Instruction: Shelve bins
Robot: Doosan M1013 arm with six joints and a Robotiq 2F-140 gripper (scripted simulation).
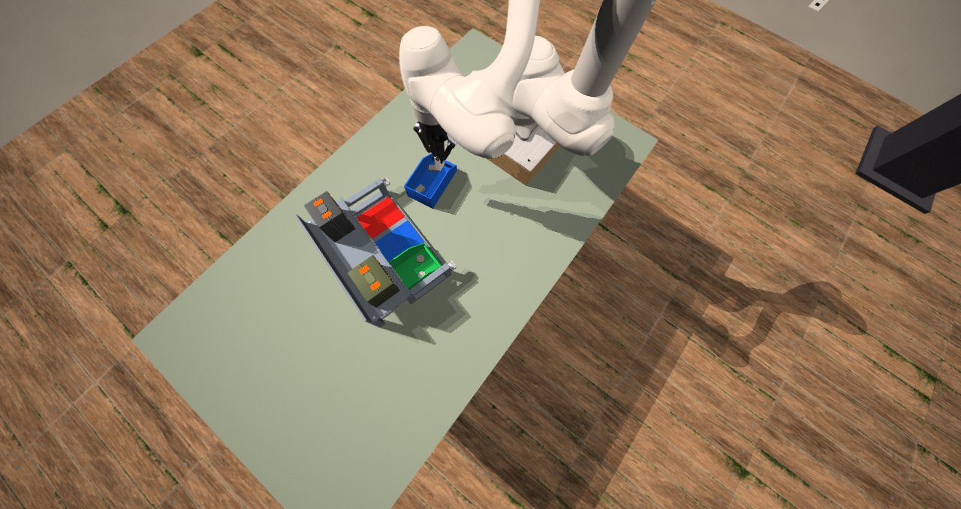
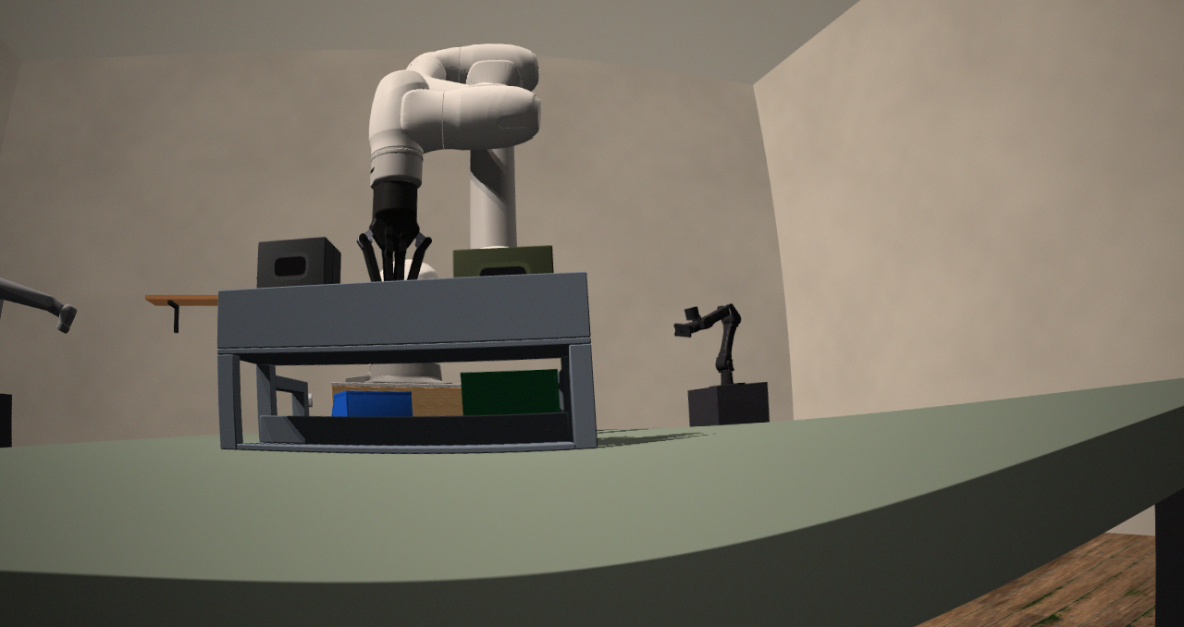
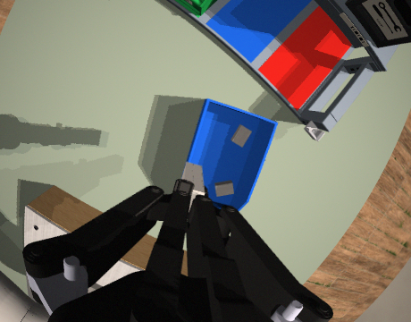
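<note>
Right now my hand is 5 cm to the left of the blue bin and 15 cm above it. Round my hand: black box: 32 cm ahead, 14 cm to the right, 3 cm below; olive box: 39 cm ahead, 9 cm to the left, 4 cm below; green bin: 29 cm ahead, 11 cm to the left, 15 cm below.
</note>
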